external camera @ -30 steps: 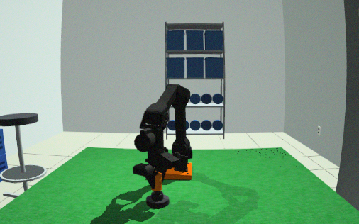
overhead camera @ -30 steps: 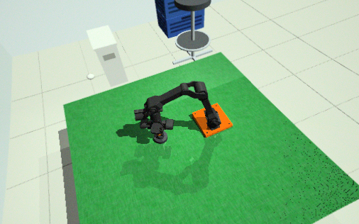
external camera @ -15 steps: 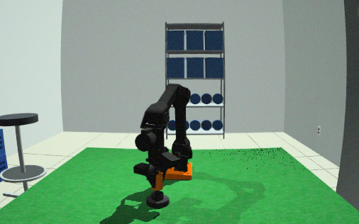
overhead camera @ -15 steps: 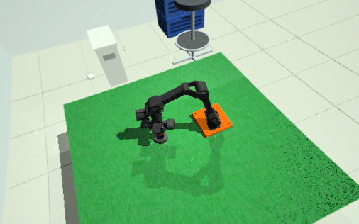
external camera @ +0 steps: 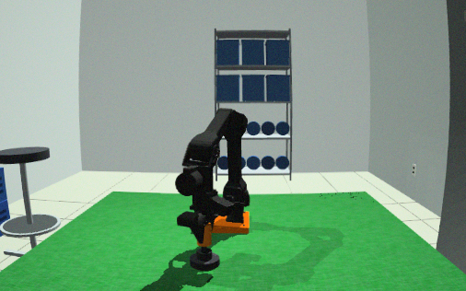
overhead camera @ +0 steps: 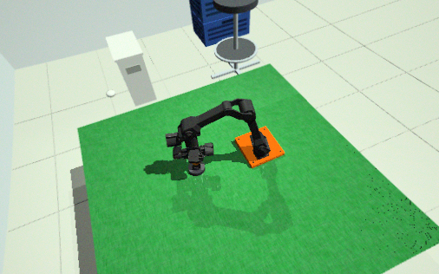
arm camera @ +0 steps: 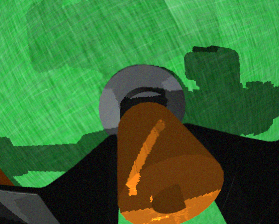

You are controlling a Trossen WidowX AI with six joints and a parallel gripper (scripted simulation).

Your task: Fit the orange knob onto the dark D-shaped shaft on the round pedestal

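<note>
Now: gripper tip 20 mm below the orange knob. Also, from my gripper tip: dark round pedestal: 40 mm below.
</note>
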